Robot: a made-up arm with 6 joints.
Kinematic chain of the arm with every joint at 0, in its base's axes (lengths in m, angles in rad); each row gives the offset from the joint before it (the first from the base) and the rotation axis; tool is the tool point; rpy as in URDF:
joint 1: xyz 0 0 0.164 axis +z
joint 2: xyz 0 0 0 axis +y
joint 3: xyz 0.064 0 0.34 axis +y
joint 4: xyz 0.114 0 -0.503 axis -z
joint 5: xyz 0 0 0 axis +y
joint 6: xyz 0.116 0 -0.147 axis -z
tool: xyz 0 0 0 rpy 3.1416 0 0
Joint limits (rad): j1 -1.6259..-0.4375 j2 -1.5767..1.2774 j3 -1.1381..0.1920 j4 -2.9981..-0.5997 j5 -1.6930..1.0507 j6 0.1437..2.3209
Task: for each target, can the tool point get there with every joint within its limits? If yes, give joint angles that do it. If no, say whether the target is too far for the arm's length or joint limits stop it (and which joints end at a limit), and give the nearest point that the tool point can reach.
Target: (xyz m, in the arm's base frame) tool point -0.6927 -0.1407 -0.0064
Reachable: no: joint limits stop it (at a limit: joint 1, joint 2, joint 3, joint 5) | nearest point -0.3174 0.0713 0.0191 | short by 0.432 m
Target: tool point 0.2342 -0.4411 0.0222
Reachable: yes | joints -1.3037 -0.0280 -0.3528 -0.7915 -0.2963 1.1397
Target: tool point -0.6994 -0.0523 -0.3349
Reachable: no: joint limits stop it (at a limit: joint 1, joint 2, joint 5) | nearest point -0.2617 0.0482 -0.1364 | short by 0.491 m
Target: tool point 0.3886 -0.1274 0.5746
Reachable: yes | joints -0.6144 -0.9044 -0.8177 -2.0273 -0.1260 0.8885
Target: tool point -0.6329 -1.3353 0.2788
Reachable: no: too far | nearest point -0.0977 -0.7630 0.2284 | short by 0.785 m
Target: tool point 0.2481 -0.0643 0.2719
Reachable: yes | joints -1.0210 -1.0217 -0.0708 -1.6893 -1.1968 1.4868
